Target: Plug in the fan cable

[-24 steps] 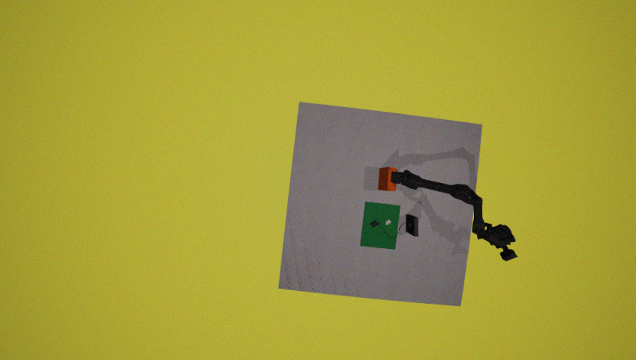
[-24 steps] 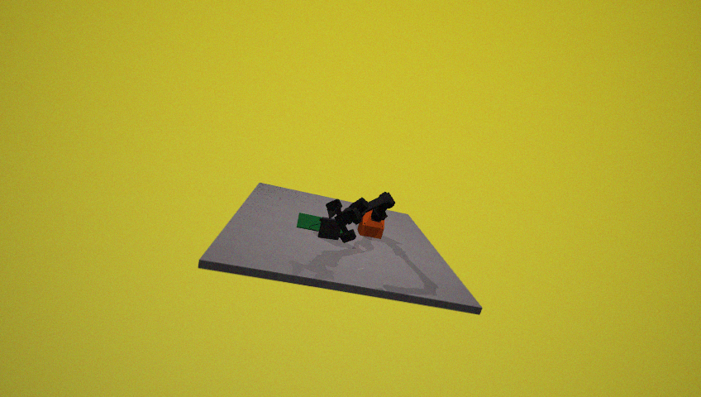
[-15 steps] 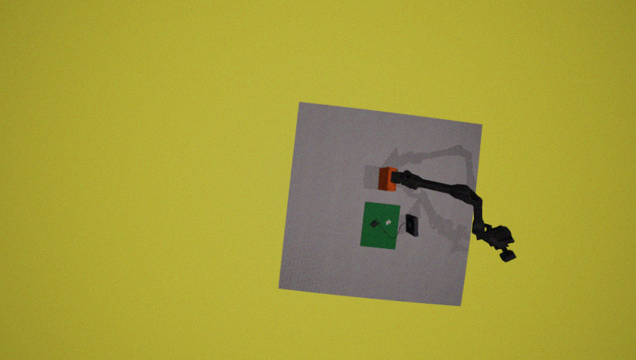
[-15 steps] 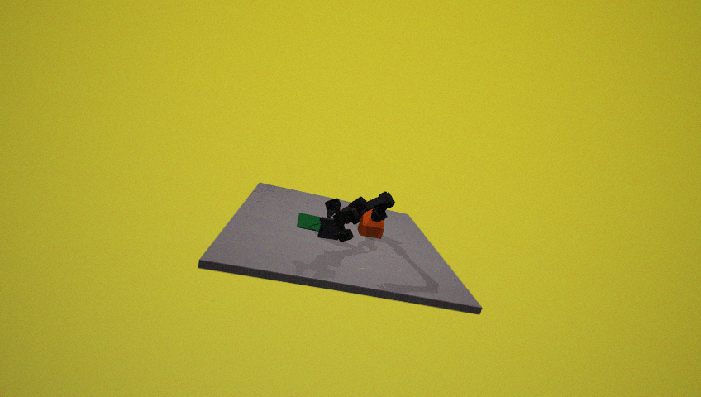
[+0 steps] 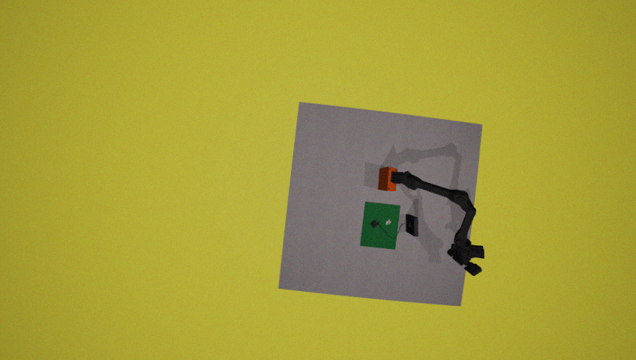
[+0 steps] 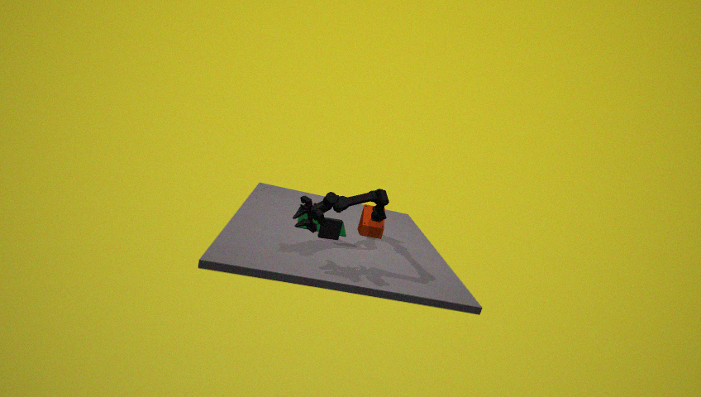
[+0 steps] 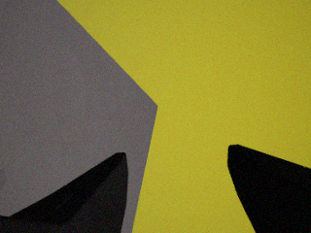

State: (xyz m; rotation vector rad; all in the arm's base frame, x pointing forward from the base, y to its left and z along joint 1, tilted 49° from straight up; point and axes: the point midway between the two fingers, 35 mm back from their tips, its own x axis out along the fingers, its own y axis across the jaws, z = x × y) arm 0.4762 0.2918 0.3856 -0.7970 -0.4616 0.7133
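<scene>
My gripper tip is 17 cm past the fan plug, 54 cm to the left of it and 16 cm above it. The rest, counted from my gripper tip: black fan 20 cm behind, 32 cm to the right, 12 cm below; white four-pin header 19 cm behind, 45 cm to the right, 18 cm below; green board 16 cm behind, 50 cm to the right, 19 cm below.
</scene>
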